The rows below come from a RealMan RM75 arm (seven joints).
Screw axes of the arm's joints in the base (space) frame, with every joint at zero. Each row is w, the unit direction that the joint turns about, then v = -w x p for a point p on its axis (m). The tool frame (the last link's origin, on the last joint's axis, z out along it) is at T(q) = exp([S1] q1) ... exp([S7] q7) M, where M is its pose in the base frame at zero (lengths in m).
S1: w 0 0 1 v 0 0 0
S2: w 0 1 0 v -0.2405 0 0
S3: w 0 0 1 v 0 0 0
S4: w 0 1 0 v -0.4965 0 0
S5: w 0 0 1 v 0 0 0
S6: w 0 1 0 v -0.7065 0 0
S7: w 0 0 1 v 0 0 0
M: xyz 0 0 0.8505 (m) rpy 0 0 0 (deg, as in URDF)
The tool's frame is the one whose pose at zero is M.
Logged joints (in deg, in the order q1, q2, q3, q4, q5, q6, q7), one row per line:
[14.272, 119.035, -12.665, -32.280, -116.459, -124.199, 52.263]
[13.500, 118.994, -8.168, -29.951, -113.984, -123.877, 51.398]
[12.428, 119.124, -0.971, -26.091, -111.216, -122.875, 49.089]
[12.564, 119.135, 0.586, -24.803, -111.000, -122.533, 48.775]
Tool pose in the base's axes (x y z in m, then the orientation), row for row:
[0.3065, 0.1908, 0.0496, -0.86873, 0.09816, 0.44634, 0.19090]
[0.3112, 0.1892, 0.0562, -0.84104, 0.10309, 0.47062, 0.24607]
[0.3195, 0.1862, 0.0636, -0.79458, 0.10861, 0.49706, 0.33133]
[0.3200, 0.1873, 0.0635, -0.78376, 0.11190, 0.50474, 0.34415]
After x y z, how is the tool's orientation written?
As a quaternion, x y z w.
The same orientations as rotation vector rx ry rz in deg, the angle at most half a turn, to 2 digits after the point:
[-139.82, 15.80, 71.84]
[-131.47, 16.11, 73.57]
[-119.00, 16.27, 74.44]
[-116.65, 16.65, 75.12]

